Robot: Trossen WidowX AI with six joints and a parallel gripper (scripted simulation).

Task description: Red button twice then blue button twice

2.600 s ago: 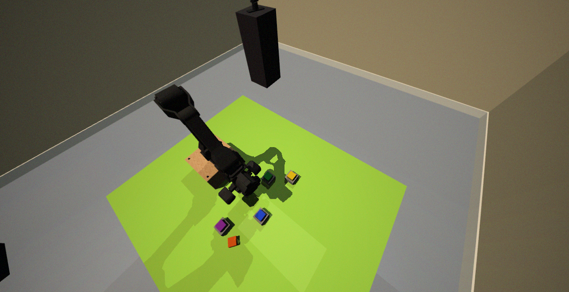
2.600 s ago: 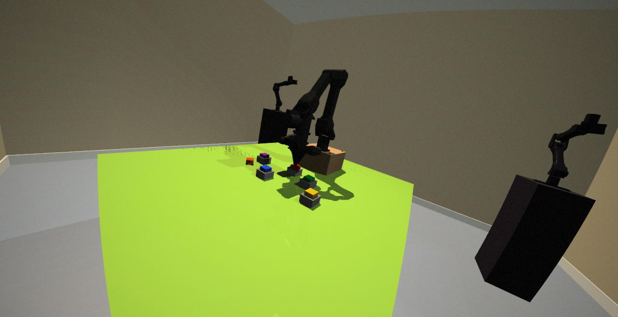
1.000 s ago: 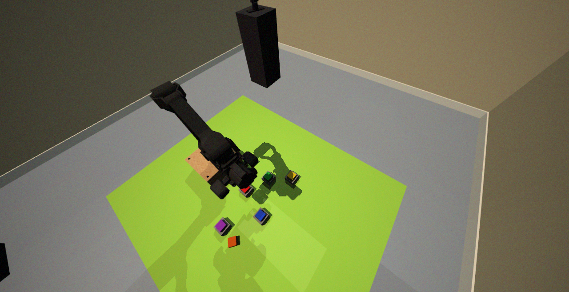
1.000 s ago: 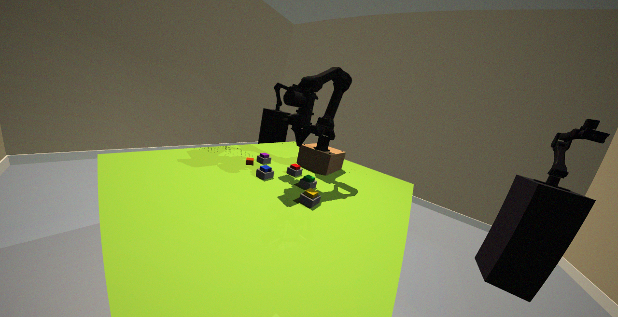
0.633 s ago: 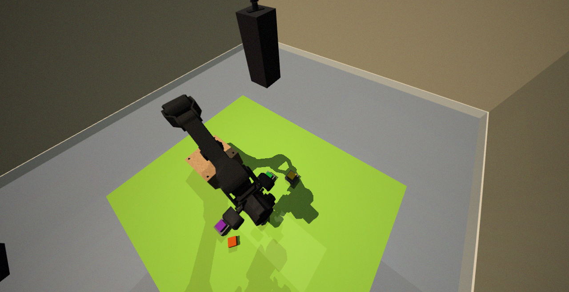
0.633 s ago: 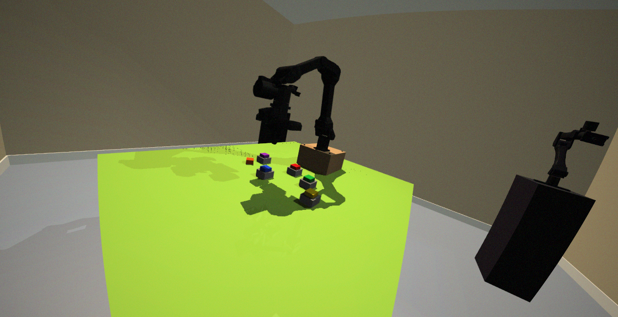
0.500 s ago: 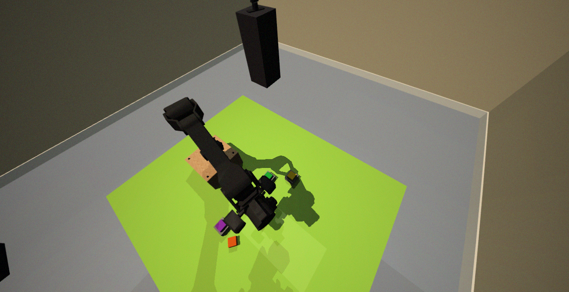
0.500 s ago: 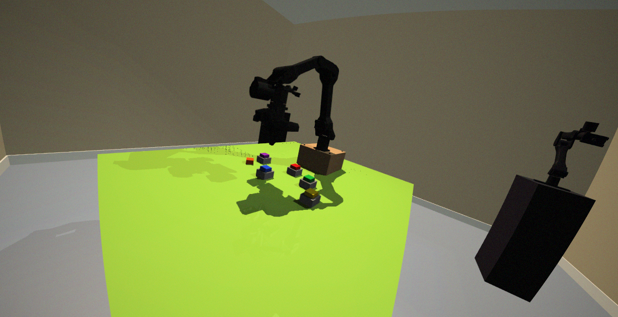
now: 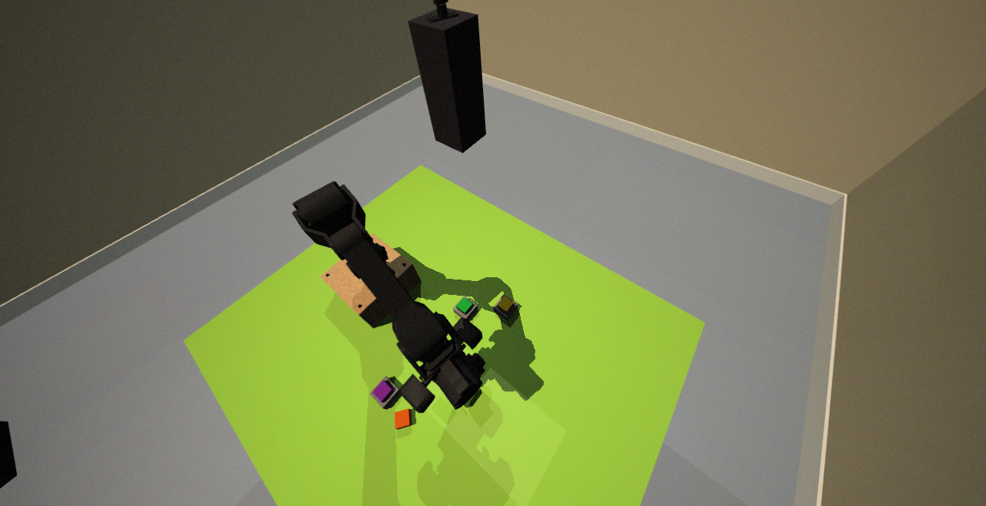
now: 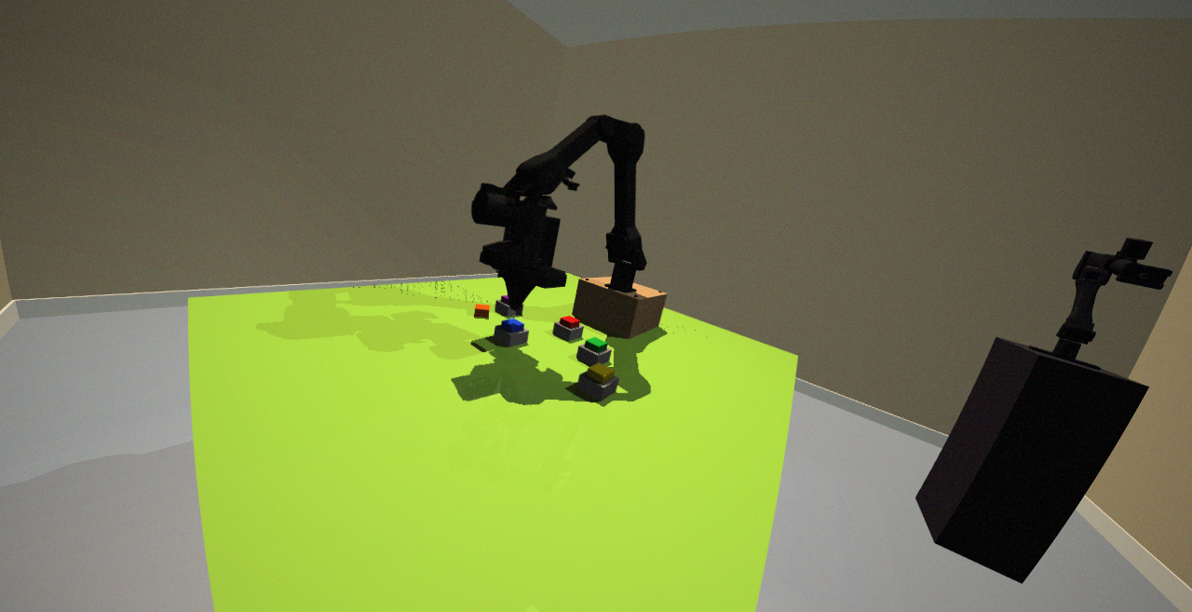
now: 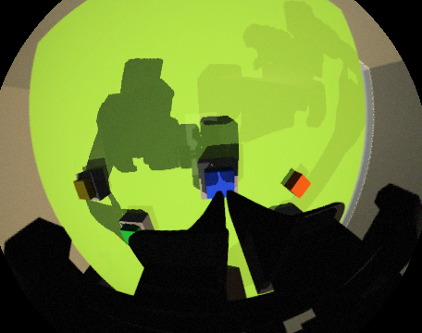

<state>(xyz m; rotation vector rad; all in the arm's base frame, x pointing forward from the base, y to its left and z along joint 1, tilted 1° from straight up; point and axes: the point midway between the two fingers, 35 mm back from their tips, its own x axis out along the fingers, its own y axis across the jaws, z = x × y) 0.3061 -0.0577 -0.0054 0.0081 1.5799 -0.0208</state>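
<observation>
My gripper tip is now 30 mm above the blue button. Round my gripper tip: red button: 130 mm behind, 40 mm to the left, 30 mm below; then purple button: 120 mm to the right, 100 mm behind, 30 mm below; then small orange block: 140 mm to the right, 60 mm below, 30 mm behind.
</observation>
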